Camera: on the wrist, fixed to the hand. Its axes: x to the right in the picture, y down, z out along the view.
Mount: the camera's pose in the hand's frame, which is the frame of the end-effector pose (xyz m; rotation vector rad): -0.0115 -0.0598 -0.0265 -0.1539 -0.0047 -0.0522
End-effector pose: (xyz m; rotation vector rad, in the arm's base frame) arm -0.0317 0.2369 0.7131 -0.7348 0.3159 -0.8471
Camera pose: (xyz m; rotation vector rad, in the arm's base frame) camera -0.0867 0.2073 0.7356 -0.8913 0.3618 -0.8770
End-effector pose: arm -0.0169 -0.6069 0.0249 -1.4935 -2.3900 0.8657
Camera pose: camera -0.0448 -0.6262 0.0820 -1.4751 -2.5379 0.6887
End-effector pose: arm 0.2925 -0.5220 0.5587 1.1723 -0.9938 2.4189
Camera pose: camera 0.3147 -0.4598 0.5660 1.1365 -1.1145 2.2560
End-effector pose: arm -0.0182 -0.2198 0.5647 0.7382 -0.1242 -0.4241
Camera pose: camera -0.0416 -0.2379 0.5052 0.5900 -0.0758 -0.4797
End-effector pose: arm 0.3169 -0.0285 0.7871 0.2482 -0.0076 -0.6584
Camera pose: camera 0.2739 -0.0611 0.7484 0.0988 0.0450 -0.7079
